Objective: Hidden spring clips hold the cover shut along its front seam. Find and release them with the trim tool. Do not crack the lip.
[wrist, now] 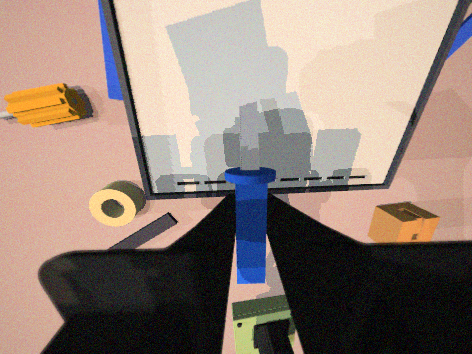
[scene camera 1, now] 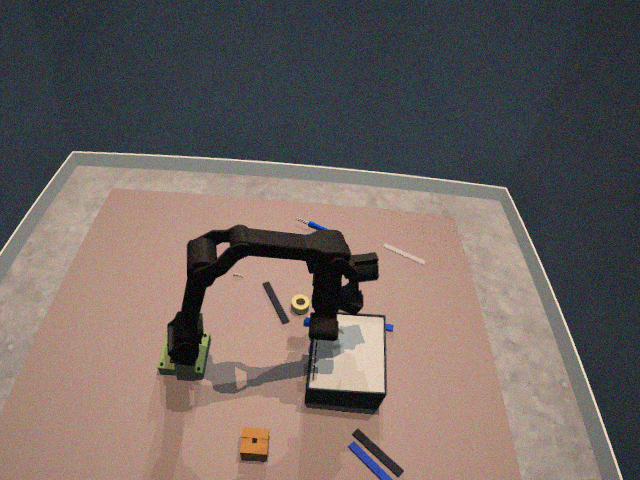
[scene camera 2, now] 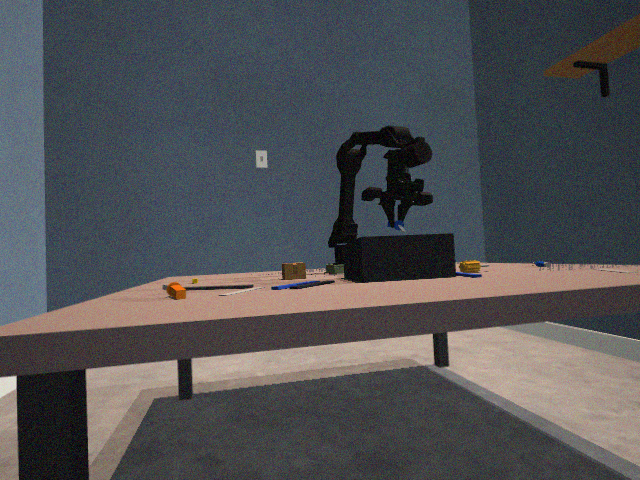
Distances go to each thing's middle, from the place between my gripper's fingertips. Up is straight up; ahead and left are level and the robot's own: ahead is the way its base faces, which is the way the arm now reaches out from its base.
Labels:
I see my gripper 70 mm short of the cover [scene camera 1: 355, 361], 40 mm to the left of it and 40 mm above it. From my hand the other things lie so: blue trim tool [wrist: 251, 182] 10 mm ahead; orange block [scene camera 1: 254, 444] 130 mm behind, 270 mm to the right, 110 mm below.

